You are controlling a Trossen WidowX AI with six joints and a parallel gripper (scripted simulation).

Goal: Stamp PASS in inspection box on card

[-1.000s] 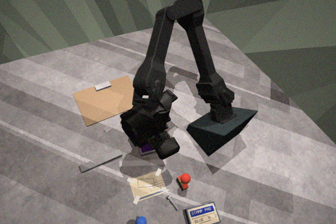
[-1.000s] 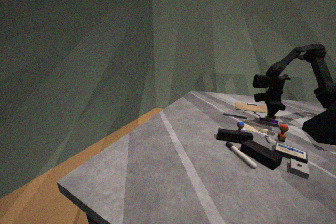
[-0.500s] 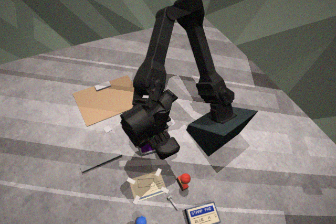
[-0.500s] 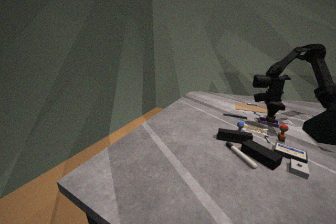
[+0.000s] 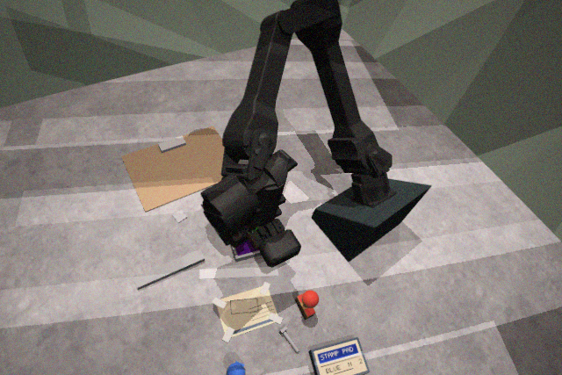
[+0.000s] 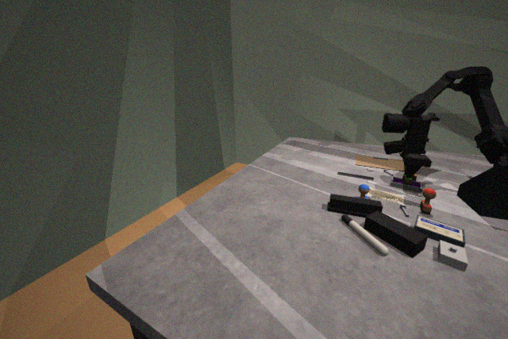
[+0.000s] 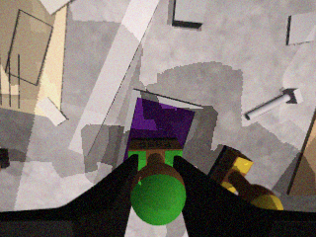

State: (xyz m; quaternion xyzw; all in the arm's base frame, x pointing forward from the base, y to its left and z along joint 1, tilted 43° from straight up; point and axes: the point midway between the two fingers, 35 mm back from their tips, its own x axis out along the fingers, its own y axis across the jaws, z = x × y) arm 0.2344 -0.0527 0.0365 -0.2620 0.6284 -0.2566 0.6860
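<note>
Right now the green stamp is right at my gripper tip. From my gripper tip the other things lie so: cream card (70 mm ahead, 110 mm to the left, 40 mm below); then yellow stamp (30 mm behind, 80 mm to the right, 20 mm below); then purple ink pad (30 mm below).
</note>
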